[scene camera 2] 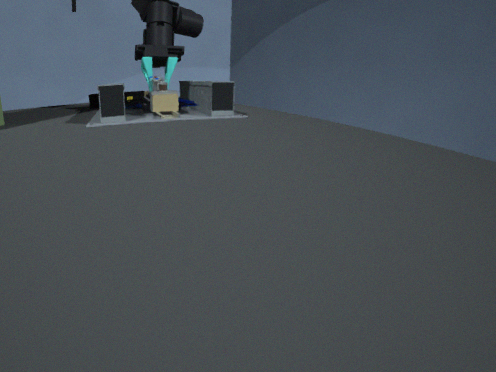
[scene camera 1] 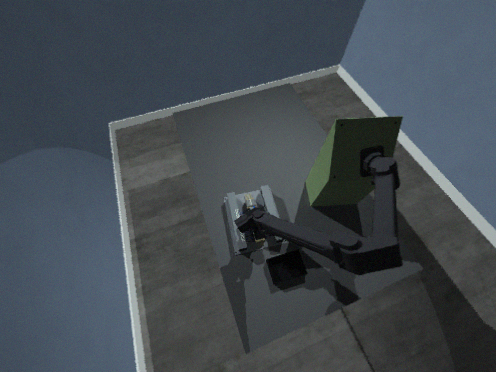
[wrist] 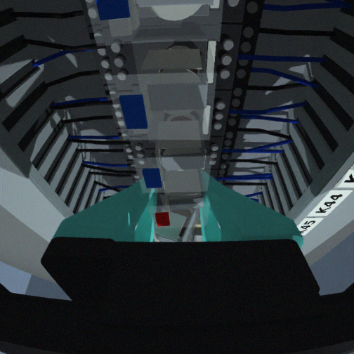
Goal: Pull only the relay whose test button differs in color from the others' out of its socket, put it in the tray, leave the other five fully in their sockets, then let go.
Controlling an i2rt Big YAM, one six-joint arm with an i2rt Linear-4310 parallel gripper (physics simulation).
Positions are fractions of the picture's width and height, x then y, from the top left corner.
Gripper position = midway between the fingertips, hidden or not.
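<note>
Scene camera 2 shows my gripper (scene camera 2: 0.32, 0.26). The wrist view shows my gripper (wrist: 0.50, 0.50) as well, along with a clear-cased relay (wrist: 0.47, 0.59).
</note>
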